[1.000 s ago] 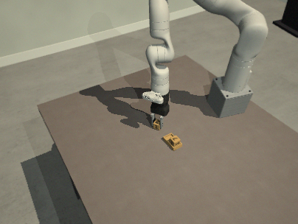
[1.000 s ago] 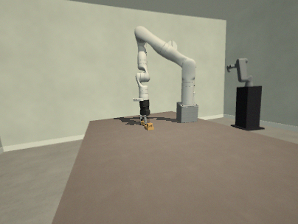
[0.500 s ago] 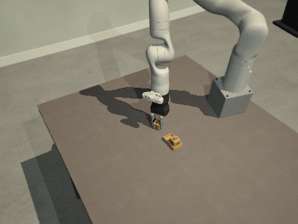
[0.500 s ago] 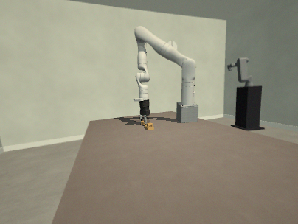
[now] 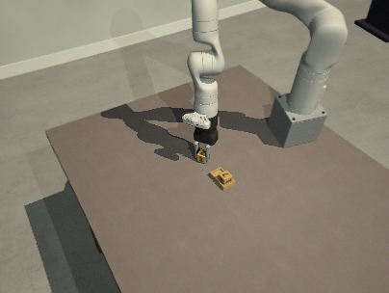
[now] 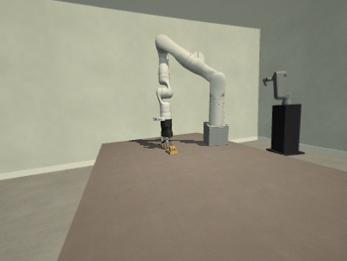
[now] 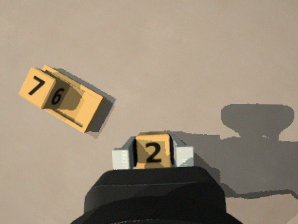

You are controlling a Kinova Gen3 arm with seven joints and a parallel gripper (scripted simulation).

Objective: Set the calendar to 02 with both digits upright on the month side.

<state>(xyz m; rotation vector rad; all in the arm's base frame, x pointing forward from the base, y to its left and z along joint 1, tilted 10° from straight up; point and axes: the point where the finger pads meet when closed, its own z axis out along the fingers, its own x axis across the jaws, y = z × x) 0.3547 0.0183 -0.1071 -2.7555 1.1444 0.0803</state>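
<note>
Right now my hand is 10 mm above the orange cube. Round my hand: tray 30 mm behind, 110 mm to the left, 20 mm below.
</note>
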